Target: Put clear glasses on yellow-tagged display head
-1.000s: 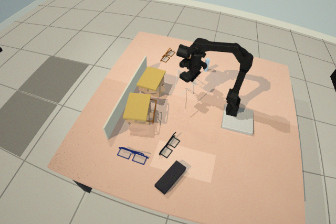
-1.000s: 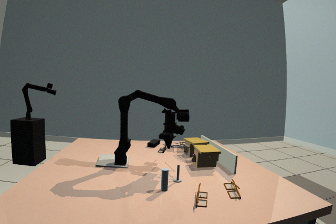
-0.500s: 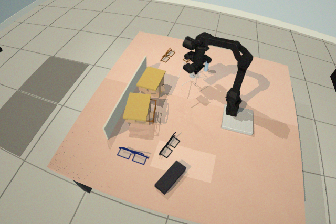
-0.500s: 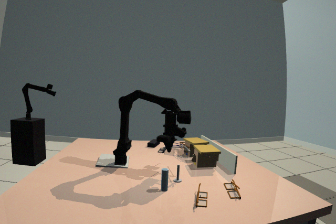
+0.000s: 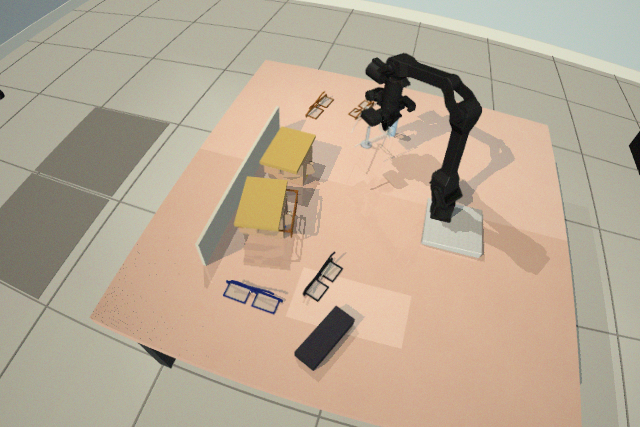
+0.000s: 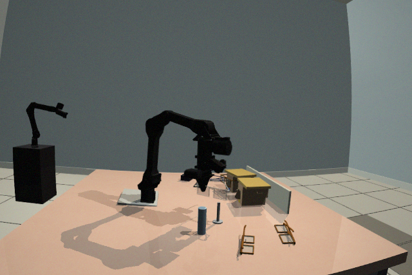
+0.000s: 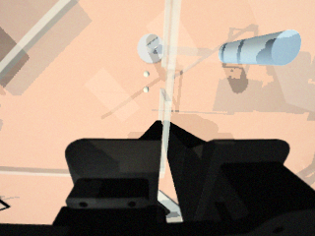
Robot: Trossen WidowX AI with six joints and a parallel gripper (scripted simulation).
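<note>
My gripper tip is now 6 cm short of the round foot, 4 cm to the left of it and 10 cm above it. From my gripper tip the other things lie so: display head 24 cm ahead, 40 cm to the left, 6 cm below; then black box 68 cm to the left, 10 cm below; then grey panel 38 cm ahead, 29 cm to the left, 7 cm below.
</note>
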